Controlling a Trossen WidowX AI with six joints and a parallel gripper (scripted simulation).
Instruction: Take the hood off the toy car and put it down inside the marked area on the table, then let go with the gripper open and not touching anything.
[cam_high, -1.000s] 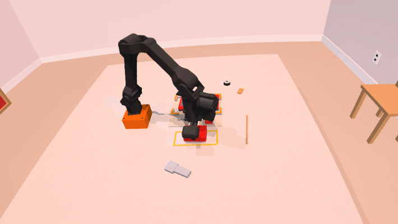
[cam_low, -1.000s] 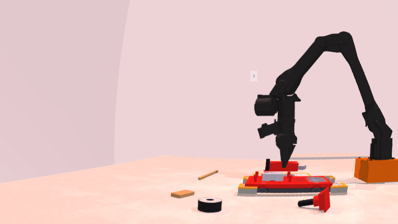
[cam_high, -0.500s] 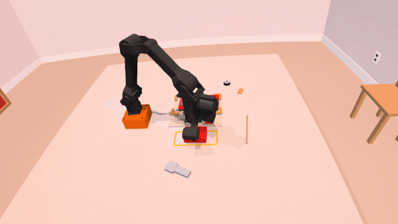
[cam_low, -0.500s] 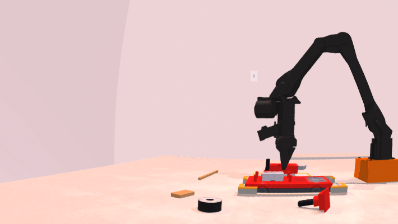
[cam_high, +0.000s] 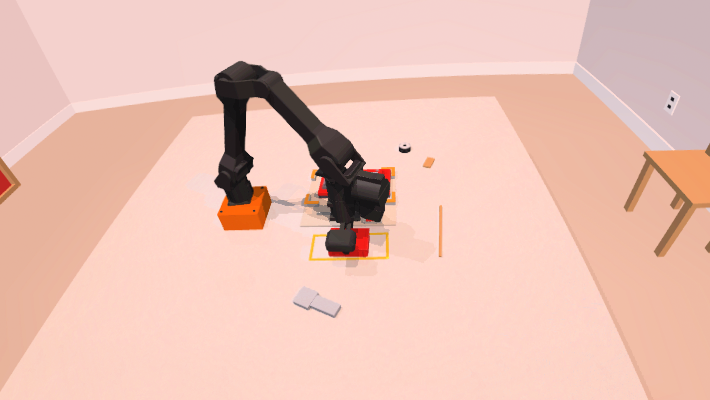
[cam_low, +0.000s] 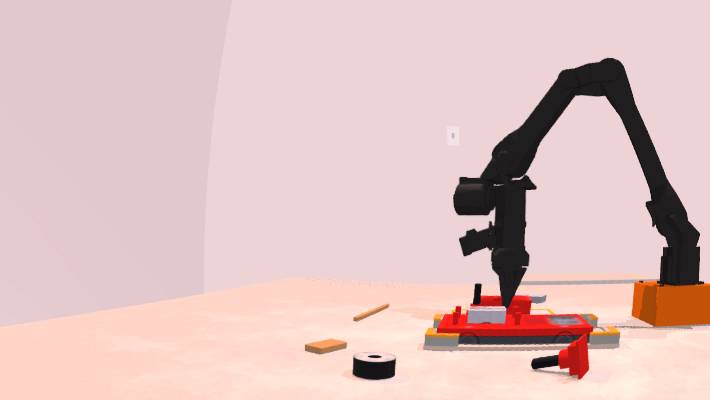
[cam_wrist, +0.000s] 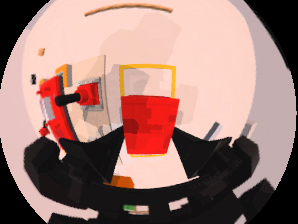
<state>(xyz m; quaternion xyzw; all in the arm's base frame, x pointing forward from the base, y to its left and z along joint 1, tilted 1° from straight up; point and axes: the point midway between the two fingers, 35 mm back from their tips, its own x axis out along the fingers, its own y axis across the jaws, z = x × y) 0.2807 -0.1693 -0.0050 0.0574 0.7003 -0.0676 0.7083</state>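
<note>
My gripper tip is right at the red hood. Also, from my gripper tip: black wheel: 21 cm ahead, 39 cm to the left, 1 cm below; then small wooden block: 27 cm ahead, 30 cm to the left, 1 cm below; then thin wooden stick: 23 cm ahead, 1 cm to the left, 1 cm below.
</note>
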